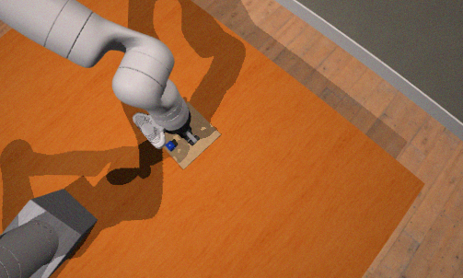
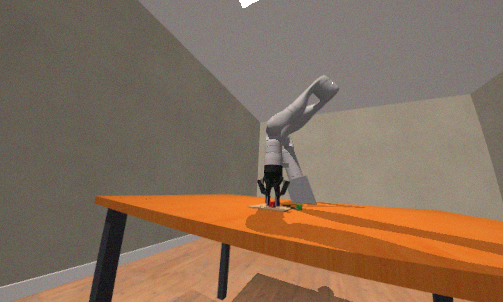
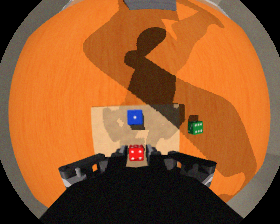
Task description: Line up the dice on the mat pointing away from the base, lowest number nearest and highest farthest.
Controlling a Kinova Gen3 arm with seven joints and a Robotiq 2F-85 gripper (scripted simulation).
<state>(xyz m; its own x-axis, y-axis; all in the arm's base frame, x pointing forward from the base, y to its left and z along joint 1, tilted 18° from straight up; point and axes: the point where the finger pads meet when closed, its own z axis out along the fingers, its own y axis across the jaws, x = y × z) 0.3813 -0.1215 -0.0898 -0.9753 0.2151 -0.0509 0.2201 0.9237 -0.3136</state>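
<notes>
The red die lies 1 cm below my hand. The rest, counted from my hand: green die: 10 cm to the left, 2 cm below, 1 cm behind; then blue die: 5 cm behind, 1 cm to the left, 1 cm below; then tan mat: 2 cm below.
</notes>
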